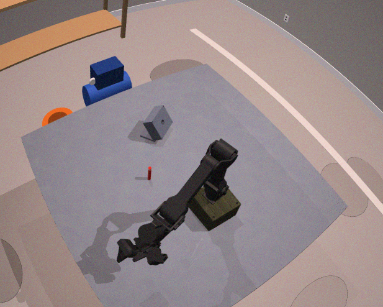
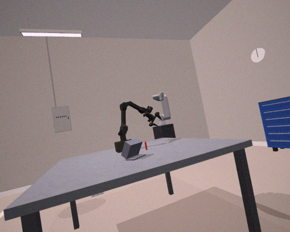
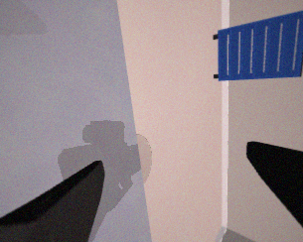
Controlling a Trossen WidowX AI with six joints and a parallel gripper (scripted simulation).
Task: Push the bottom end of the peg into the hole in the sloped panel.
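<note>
The peg lies 410 mm to the right of my gripper tip, 310 mm ahead of it and 150 mm below it. From my gripper tip the other things lie so: grey sloped panel: 630 mm to the right, 490 mm ahead, 140 mm below.
</note>
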